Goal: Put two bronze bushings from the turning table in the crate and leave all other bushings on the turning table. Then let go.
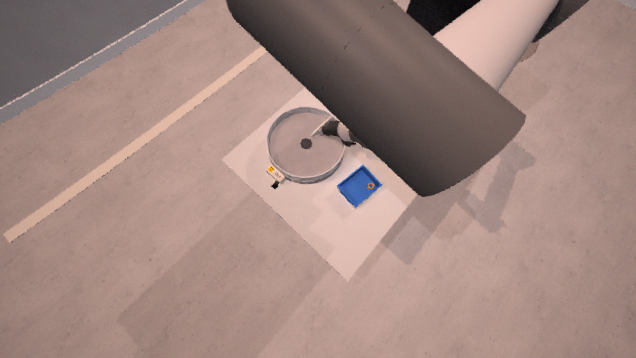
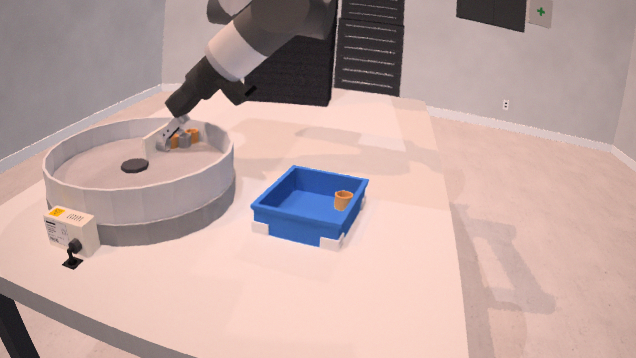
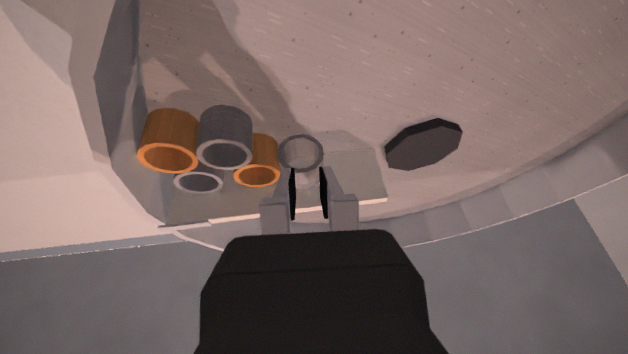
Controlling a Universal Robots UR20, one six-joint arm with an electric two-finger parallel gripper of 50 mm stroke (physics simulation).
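Frame: origin at the arm's base, x left, y up, z ahead, level; millimetres.
Seen in the pictures: gripper, between the fingertips: point(image 1: 322, 131) point(image 2: 165, 135) point(image 3: 307, 182).
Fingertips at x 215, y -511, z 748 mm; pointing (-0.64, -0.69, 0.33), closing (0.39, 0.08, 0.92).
Pixels of each thing's middle, then the offset from my fingertips to it. "*": a spot on its surface instead.
- blue crate, middle of its body: point(image 2: 313, 204) point(image 1: 358, 186) dx +346, dy -64, dz -59 mm
- smaller bronze bushing, middle of its body: point(image 3: 256, 161) point(image 2: 171, 141) dx -16, dy -24, dz -30 mm
- dark grey bushing, middle of its body: point(image 3: 225, 139) point(image 2: 184, 140) dx +5, dy -24, dz -54 mm
- pale upright plate, a spot on its surface: point(image 3: 360, 172) point(image 2: 149, 147) * dx +0, dy -13, dz +47 mm
- dark hub, middle of its body: point(image 3: 421, 147) point(image 2: 134, 165) point(image 1: 306, 143) dx +19, dy -32, dz +102 mm
- control box, a spot on its surface: point(image 2: 72, 231) * dx +141, dy -45, dz +325 mm
One bronze bushing point(image 1: 371, 186) point(image 2: 343, 201) stands in the blue crate point(image 1: 354, 189) point(image 2: 295, 229), near its right wall. On the turning table point(image 1: 300, 165) point(image 2: 140, 206) point(image 3: 450, 55), a bronze bushing point(image 3: 168, 142) stands near the rim and a smaller bronze bushing point(image 3: 262, 155) stands closer to my fingers. A dark grey bushing point(image 3: 225, 127) stands between them, and another grey bushing point(image 3: 198, 182) is partly hidden below it. A pale, grey-rimmed bushing point(image 3: 301, 140) is right at my fingertips, wider than their gap. My gripper point(image 3: 307, 182) is partly open, with nothing held between its fingers.
A pale upright plate point(image 2: 150, 145) point(image 3: 360, 172) stands over the turning table beside the bushings. A dark hub point(image 1: 306, 143) point(image 2: 135, 165) point(image 3: 424, 146) marks the turning table's middle. A raised wall rings it. A control box point(image 1: 275, 173) point(image 2: 72, 231) stands at its front.
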